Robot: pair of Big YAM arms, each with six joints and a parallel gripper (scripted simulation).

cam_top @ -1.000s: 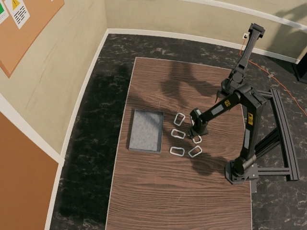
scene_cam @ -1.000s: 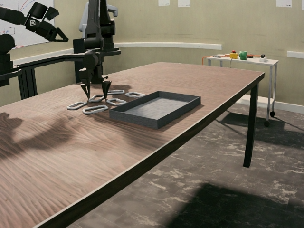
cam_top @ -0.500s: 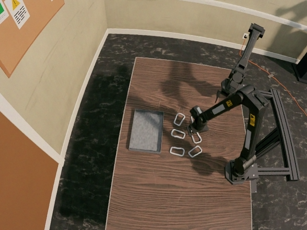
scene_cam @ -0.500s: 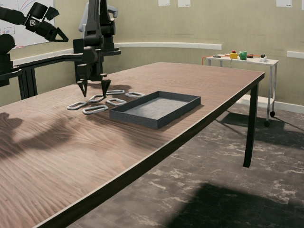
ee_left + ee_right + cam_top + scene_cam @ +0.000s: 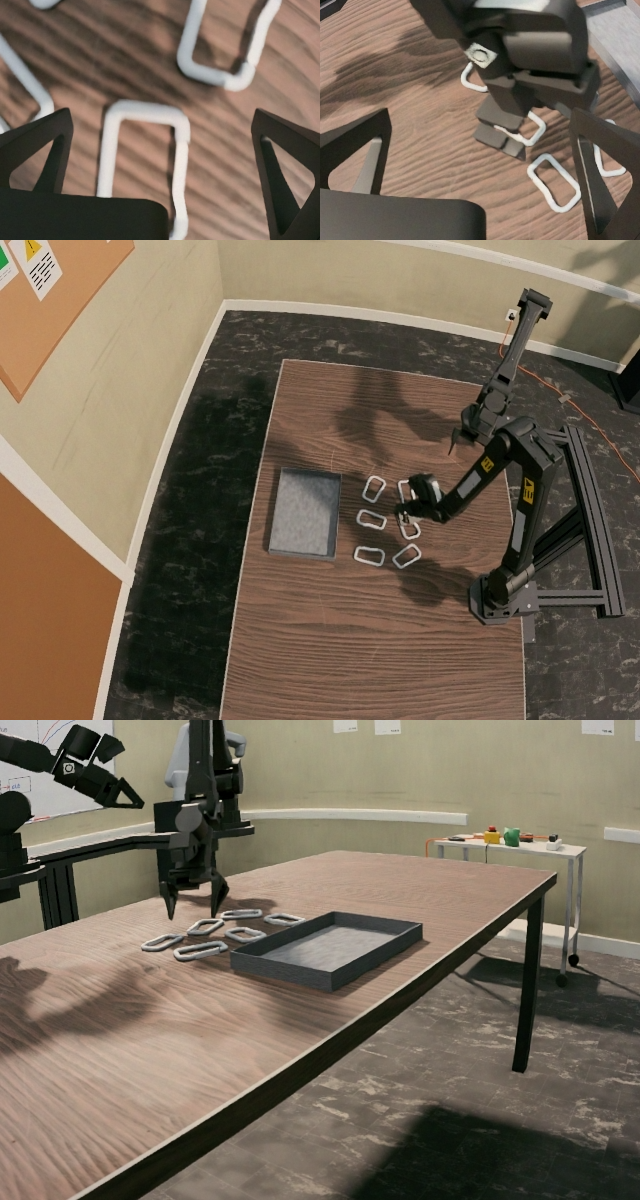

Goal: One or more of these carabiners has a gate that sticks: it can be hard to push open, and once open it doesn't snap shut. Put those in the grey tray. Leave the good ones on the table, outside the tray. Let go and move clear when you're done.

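My left gripper is now 32 cm short of the grey tray, 5 cm to the right of it and 3 cm above it.
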